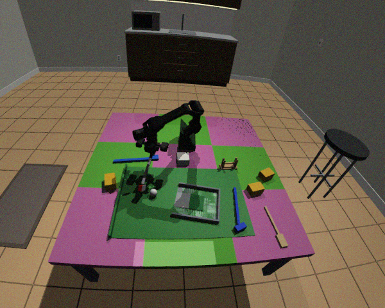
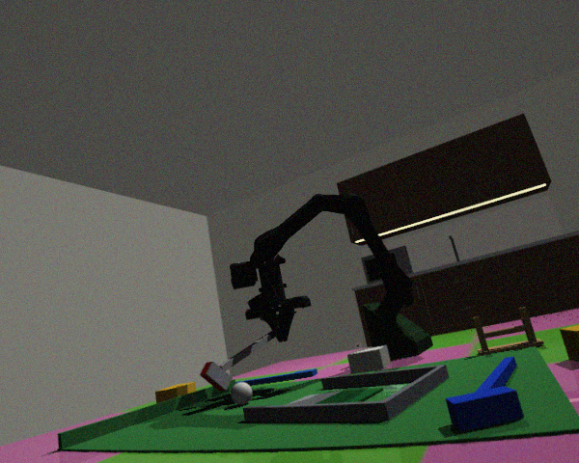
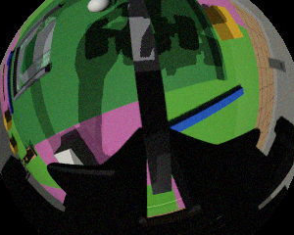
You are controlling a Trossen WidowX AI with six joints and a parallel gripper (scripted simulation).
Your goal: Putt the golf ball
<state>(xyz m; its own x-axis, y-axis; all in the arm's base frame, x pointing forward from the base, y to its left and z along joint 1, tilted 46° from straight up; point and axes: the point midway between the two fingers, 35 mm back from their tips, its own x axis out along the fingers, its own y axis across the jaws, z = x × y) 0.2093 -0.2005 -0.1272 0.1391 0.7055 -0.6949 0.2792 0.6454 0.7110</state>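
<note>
Right now my gripper tip is 110 mm short of the red putter, 30 mm to the left of it and 10 mm above it. From my gripper tip the other things lie so: grey frame (300 mm ahead, 260 mm to the left, 100 mm below); then white golf ball (230 mm ahead, 80 mm below); then green mat (260 mm ahead, 160 mm to the left, 100 mm below).
</note>
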